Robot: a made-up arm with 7 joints.
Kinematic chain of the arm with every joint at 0, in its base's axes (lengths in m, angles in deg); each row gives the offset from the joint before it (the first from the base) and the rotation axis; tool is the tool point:
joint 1: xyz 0 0 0.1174 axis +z
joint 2: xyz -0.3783 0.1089 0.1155 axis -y
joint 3: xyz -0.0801 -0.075 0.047 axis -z
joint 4: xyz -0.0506 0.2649 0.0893 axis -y
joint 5: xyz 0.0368 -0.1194 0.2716 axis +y
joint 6: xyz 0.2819 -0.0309 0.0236 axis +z
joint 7: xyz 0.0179 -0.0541 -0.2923 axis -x
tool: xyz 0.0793 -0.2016 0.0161
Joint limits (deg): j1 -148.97..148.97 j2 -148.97..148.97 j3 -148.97..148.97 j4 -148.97..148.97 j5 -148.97..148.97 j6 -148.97..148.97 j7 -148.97..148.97
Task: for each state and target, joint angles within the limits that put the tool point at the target. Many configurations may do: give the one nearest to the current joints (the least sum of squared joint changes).
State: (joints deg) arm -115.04 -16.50 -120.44 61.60 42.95 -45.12 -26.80
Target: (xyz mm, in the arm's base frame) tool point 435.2 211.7 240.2
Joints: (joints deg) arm -131.55 -11.48 -131.45 63.15 44.08 -30.33 -47.66
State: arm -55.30 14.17 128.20 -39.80 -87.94 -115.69 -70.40
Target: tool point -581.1 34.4 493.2
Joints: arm -56.76 1.07 93.12 -21.32 -85.68 -125.28 -53.58
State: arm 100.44 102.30 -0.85 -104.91 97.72 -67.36 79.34
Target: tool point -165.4 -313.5 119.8
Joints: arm 68.22 115.77 2.21 -96.58 58.22 -73.91 81.24
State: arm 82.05 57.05 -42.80 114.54 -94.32 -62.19 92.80
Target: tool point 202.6 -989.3 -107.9
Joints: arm 82.27 46.45 -36.34 98.33 -86.39 -57.87 103.73
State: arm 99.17 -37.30 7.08 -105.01 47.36 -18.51 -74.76
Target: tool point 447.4 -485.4 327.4
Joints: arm 120.42 -29.61 -17.76 -81.10 21.69 -24.14 -49.53
